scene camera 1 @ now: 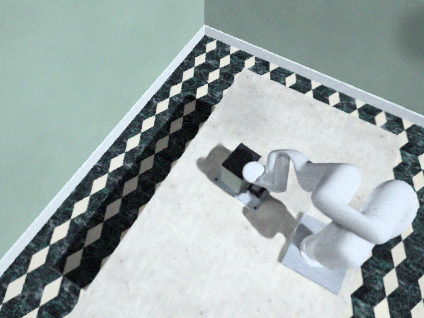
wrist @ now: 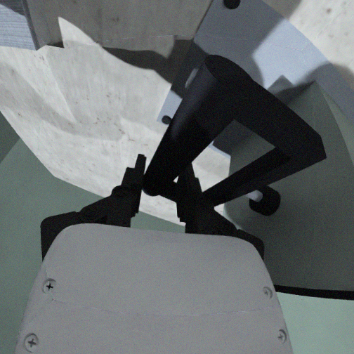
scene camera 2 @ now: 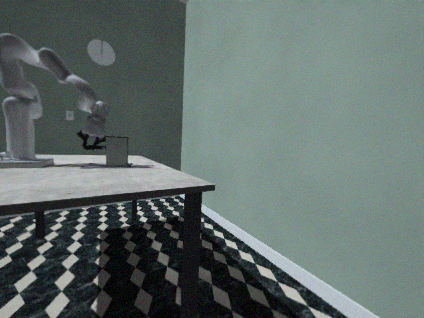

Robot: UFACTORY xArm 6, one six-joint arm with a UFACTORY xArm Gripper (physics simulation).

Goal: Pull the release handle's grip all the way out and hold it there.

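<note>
The release handle's black angular grip [scene camera 1: 257, 190] [scene camera 2: 100, 147] [wrist: 192, 120] stands out from the side of a grey-green box with a black top [scene camera 1: 232, 178] [scene camera 2: 117, 152] [wrist: 305, 235]. A short pale rod with a black collar [wrist: 265, 200] shows beside the box wall in the wrist view. My gripper [scene camera 2: 90, 145] [wrist: 161, 171] is shut on the grip near its rounded end, with one dark finger on each side. The grip covers part of the right finger. In scene camera 1 the arm hides the fingers.
The box stands on a pale base plate [scene camera 1: 246, 200] [wrist: 300, 45] with dark bolts, on the light table [scene camera 1: 200, 240] [scene camera 2: 150, 177]. The arm's mounting plate [scene camera 1: 325, 277] [scene camera 2: 42, 162] is nearby. Walls stand beyond the table.
</note>
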